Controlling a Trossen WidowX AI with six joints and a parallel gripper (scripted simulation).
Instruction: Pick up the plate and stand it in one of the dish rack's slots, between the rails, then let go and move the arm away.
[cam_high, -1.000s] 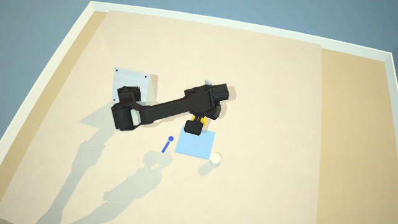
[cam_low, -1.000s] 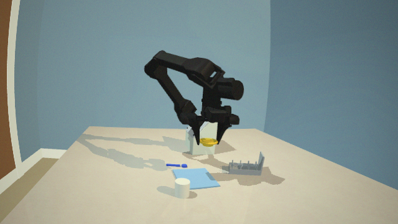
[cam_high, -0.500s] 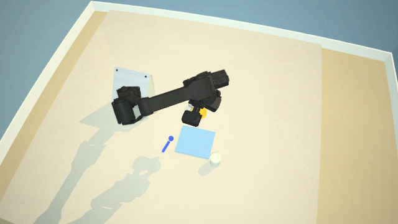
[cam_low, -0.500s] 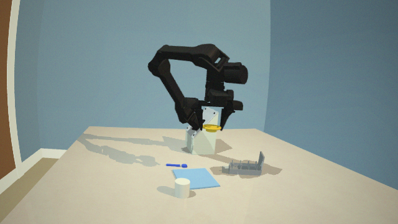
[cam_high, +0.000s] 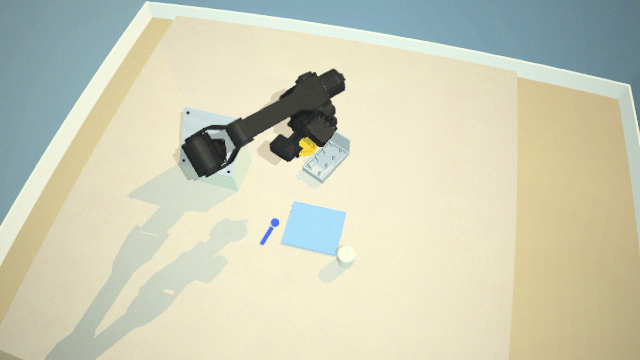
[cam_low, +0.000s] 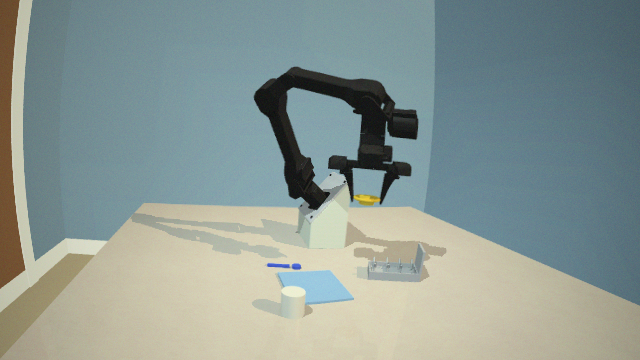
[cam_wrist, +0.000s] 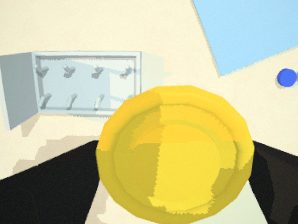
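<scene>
The grey dish rack is 40 mm ahead of my gripper tip, 80 mm to the left of it and 160 mm below it. Round my gripper tip: blue spoon 80 mm behind, 160 mm to the right, 180 mm below; then blue mat 40 mm ahead, 140 mm to the right, 180 mm below; then yellow plate 10 mm above.
</scene>
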